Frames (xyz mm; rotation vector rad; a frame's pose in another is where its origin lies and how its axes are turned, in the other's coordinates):
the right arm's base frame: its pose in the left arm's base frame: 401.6 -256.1 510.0 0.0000 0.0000 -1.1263
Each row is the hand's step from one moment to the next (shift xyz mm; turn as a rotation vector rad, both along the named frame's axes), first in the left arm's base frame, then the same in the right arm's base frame.
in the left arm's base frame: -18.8 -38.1 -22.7 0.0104 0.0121 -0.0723
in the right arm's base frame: 26.3 -33.4 -22.7 -0.0065 0.0146 -0.0723
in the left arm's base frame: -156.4 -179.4 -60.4 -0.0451 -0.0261 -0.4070
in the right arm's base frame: 94.7 -218.3 -60.4 0.0042 -0.0519 -0.4070
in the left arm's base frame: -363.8 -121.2 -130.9 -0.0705 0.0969 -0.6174
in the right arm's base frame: -47.0 -380.6 -130.9 -0.1178 -0.0220 -0.6174
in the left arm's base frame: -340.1 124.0 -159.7 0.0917 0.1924 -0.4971
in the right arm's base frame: -258.2 -253.7 -159.7 -0.1343 0.1655 -0.4971
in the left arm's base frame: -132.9 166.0 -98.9 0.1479 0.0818 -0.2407
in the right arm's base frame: -207.0 -48.6 -98.9 -0.0103 0.1687 -0.2407
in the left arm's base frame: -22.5 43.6 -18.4 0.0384 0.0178 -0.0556
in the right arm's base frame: -49.0 -1.6 -18.4 0.0004 0.0423 -0.0556
